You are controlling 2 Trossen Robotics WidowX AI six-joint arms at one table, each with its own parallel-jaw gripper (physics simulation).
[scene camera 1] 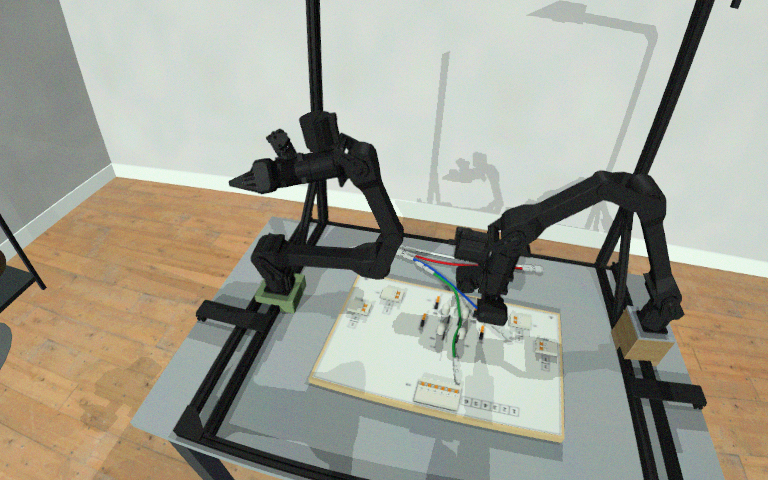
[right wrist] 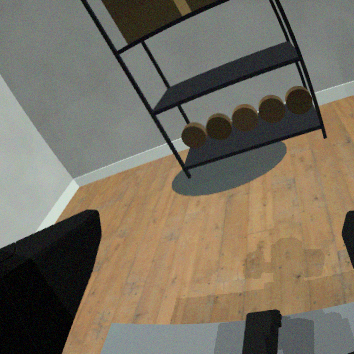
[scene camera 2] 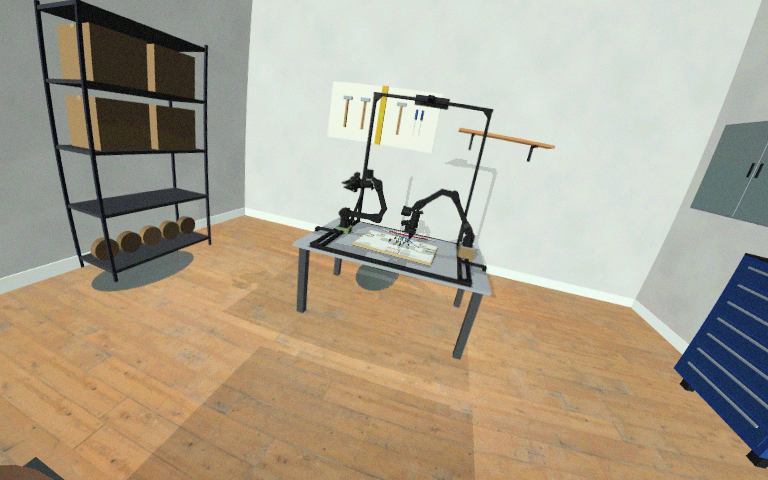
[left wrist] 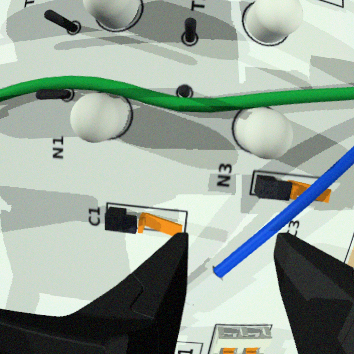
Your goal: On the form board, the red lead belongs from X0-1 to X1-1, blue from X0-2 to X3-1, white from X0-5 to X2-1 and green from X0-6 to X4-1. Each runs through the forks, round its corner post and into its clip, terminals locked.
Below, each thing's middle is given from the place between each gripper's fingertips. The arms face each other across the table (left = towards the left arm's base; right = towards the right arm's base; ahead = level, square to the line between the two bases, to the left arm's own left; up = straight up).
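Post N3 (left wrist: 267, 133): 40 mm to the right of my left hand, 20 mm below it, 10 mm behind it. Post N1 (left wrist: 94, 117), from my left hand: 50 mm ahead, 40 mm to the right, 20 mm below. Form board (scene camera 1: 506, 386), from my left hand: 80 mm ahead, 70 mm to the right, 40 mm below. Green lead (left wrist: 194, 104), from my left hand: 110 mm to the right, 40 mm below, 10 mm behind.
Post N3, from my right hand: 50 cm to the left, 32 cm below, 5 cm behind. Post N1, from my right hand: 49 cm to the left, 32 cm below, 2 cm ahead. Form board, from my right hand: 47 cm to the left, 34 cm below, 5 cm ahead. Green lead, from my right gripper: 43 cm to the left, 34 cm below, 5 cm behind.
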